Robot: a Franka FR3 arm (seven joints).
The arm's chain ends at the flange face. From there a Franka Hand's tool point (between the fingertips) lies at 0.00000 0.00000 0.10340 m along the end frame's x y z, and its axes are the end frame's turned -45 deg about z.
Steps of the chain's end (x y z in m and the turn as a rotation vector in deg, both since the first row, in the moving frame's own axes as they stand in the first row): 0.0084 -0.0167 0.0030 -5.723 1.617 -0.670; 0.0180 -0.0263 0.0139 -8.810 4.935 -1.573
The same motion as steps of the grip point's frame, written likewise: 0.0126 0.0035 0.0024 -5.190 -2.903 -0.670; 0.0266 0.0116 0.0123 -9.719 -2.740 -1.573
